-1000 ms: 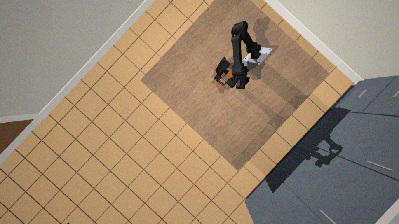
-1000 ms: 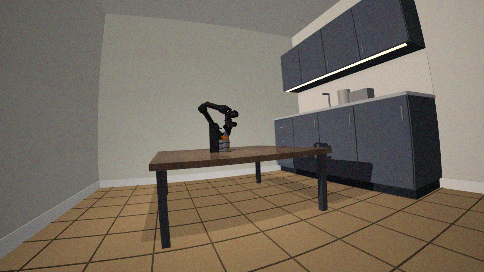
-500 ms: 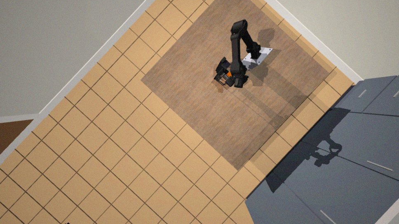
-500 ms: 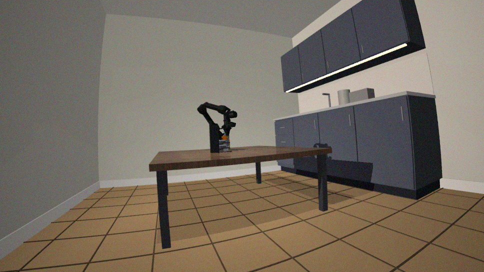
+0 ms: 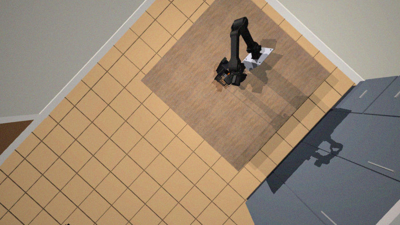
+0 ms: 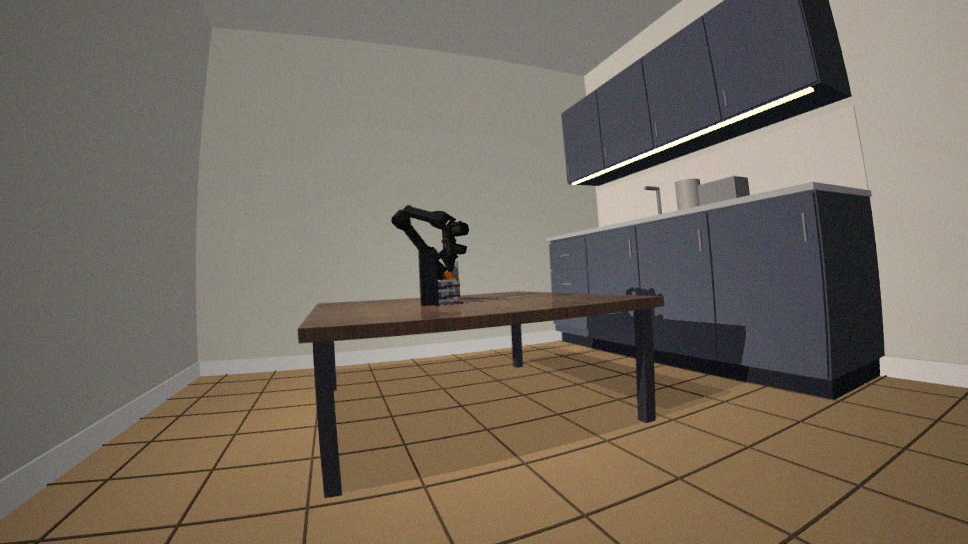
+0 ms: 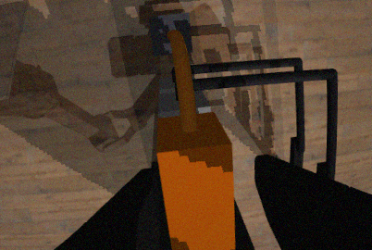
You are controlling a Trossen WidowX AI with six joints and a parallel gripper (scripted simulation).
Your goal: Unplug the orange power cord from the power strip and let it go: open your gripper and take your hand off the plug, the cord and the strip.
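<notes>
My gripper tip is 30 mm to the left of the orange plug and 10 mm above it.
</notes>
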